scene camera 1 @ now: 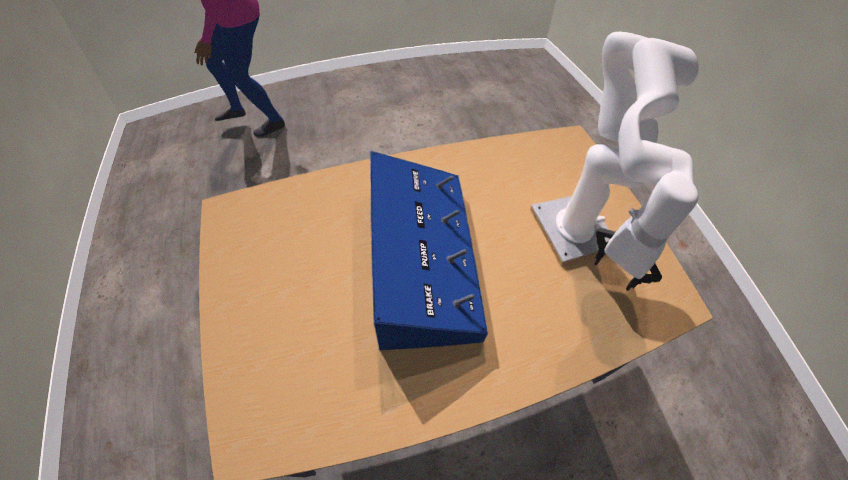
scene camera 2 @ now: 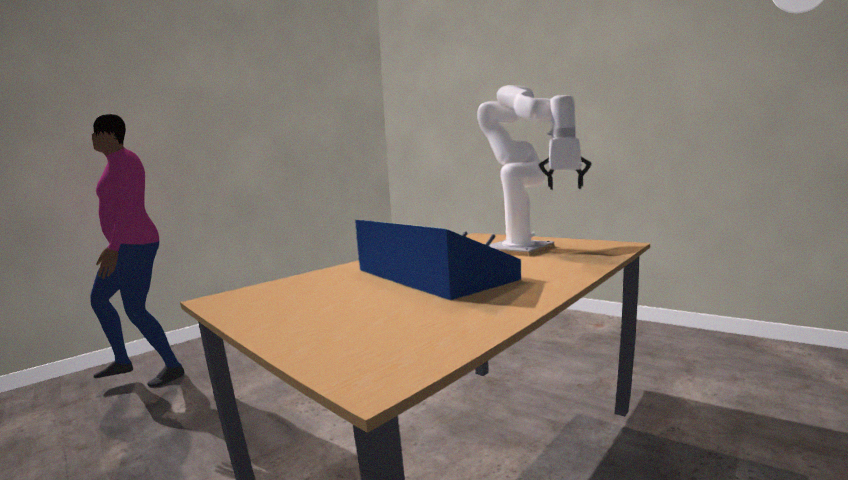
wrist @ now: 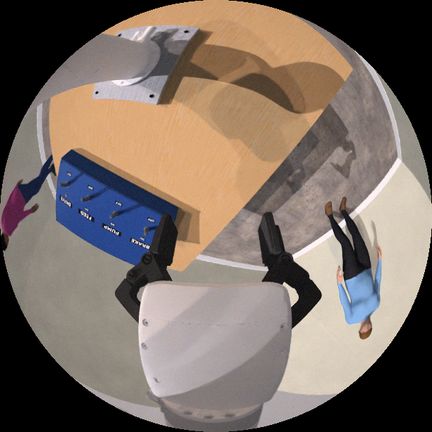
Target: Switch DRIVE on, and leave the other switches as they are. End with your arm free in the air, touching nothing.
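Pixels of known places: gripper, between the fingertips: (scene camera 1: 613, 273) (scene camera 2: 565, 189); arm's base, origin of its link: (scene camera 1: 574, 226) (scene camera 2: 518, 244).
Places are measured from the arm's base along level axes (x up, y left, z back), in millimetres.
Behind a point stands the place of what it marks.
Observation:
A blue sloped switch panel (scene camera 1: 395, 237) @(x 129, y 8, z -546 mm) (scene camera 2: 404, 255) @(x 67, y 25, z -606 mm) (wrist: 100, 234) stands on the table. The DRIVE lever (scene camera 1: 446, 182) @(x 91, y -166, z -367 mm) (wrist: 64, 184) is at its far end in scene camera 1 and leans to the OFF side. The FEED lever (scene camera 1: 451, 215) @(x 94, y -51, z -388 mm) (wrist: 86, 198), PUMP lever (scene camera 1: 457, 255) @(x 92, y 68, z -409 mm) (wrist: 114, 215) and BRAKE lever (scene camera 1: 464, 299) @(x 94, y 185, z -428 mm) (wrist: 146, 230) also lean to OFF. My gripper (scene camera 1: 613, 275) @(x 218, y 269, z -121 mm) (scene camera 2: 565, 187) @(x 218, y 269, z -121 mm) (wrist: 216, 221) is open and empty, pointing down, high above the table near the arm's base, well apart from the panel.
The wooden table (scene camera 1: 279, 267) @(x -21, y -71, z -864 mm) (scene camera 2: 333, 339) @(x -21, y 206, z -962 mm) (wrist: 125, 130) carries the arm's metal base plate (scene camera 1: 547, 228) @(x 0, y -12, z -93 mm) (wrist: 150, 95) on the lever side of the panel. A person in magenta (scene camera 1: 238, 11) (scene camera 2: 124, 196) (wrist: 17, 210) is beyond the table. A person in blue (wrist: 362, 297) shows in the wrist view.

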